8 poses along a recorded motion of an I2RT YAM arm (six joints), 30 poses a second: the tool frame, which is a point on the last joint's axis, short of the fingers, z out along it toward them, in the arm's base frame.
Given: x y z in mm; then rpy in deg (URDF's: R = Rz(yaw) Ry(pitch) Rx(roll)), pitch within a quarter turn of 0, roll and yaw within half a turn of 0.
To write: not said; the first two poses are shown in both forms.
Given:
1: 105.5 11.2 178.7 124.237 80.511 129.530
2: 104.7 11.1 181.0 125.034 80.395 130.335
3: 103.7 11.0 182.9 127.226 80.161 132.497
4: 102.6 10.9 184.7 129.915 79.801 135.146
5: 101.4 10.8 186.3 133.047 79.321 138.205
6: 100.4 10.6 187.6 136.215 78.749 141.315
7: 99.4 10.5 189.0 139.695 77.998 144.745
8: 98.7 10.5 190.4 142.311 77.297 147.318
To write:
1:
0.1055 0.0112 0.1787
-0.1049 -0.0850 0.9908
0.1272 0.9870 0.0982
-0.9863 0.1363 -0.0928

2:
0.1047 0.0111 0.1810
-0.1080 -0.0850 0.9905
0.1272 0.9870 0.0985
-0.9860 0.1366 -0.0958

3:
0.1037 0.0110 0.1829
-0.1154 -0.0840 0.9898
0.1260 0.9871 0.0984
-0.9853 0.1361 -0.1034

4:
0.1026 0.0109 0.1847
-0.1255 -0.0826 0.9886
0.1249 0.9873 0.0983
-0.9842 0.1358 -0.1136

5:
0.1014 0.0108 0.1863
-0.1382 -0.0805 0.9871
0.1235 0.9875 0.0978
-0.9827 0.1354 -0.1265

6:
0.1004 0.0106 0.1876
-0.1523 -0.0785 0.9852
0.1219 0.9877 0.0976
-0.9808 0.1350 -0.1409

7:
0.0994 0.0105 0.1890
-0.1698 -0.0765 0.9825
0.1200 0.9880 0.0976
-0.9781 0.1345 -0.1586

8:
0.0987 0.0105 0.1904
-0.1851 -0.0747 0.9799
0.1187 0.9881 0.0977
-0.9755 0.1344 -0.1740

